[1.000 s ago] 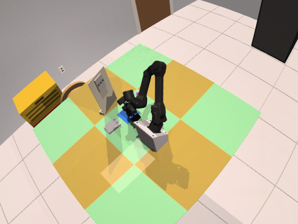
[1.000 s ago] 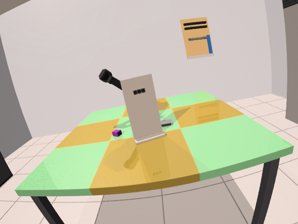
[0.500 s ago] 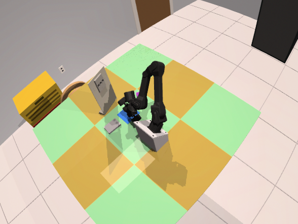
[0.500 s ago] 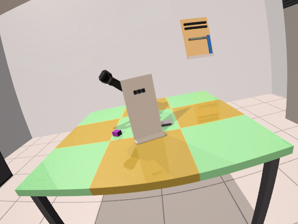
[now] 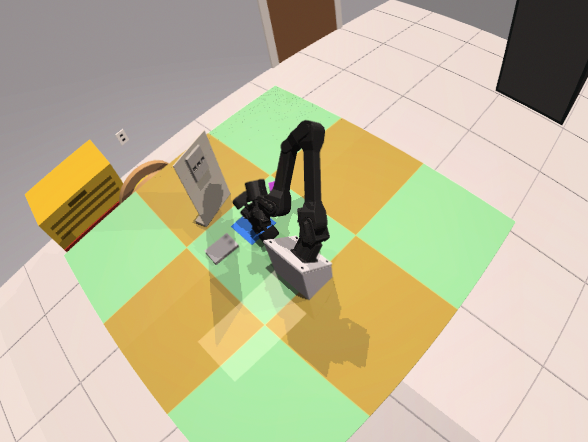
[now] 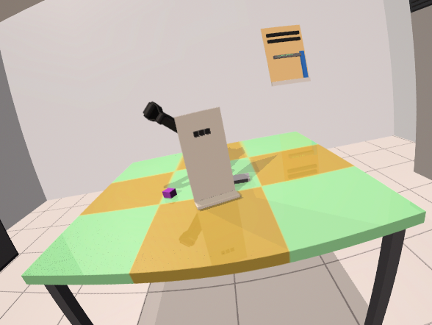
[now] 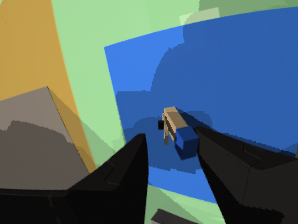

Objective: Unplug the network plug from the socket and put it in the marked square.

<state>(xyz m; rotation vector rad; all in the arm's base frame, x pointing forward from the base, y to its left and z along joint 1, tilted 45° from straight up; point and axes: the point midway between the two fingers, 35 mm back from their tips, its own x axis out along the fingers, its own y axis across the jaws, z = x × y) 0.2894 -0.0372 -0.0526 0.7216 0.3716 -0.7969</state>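
The network plug lies right at my gripper tip. The rest, counted from my gripper tip: blue marked square (2 cm below, 1 cm behind); then flat grey box (15 cm to the left, 1 cm below, 1 cm behind); then purple cube (16 cm to the right, 6 cm ahead).
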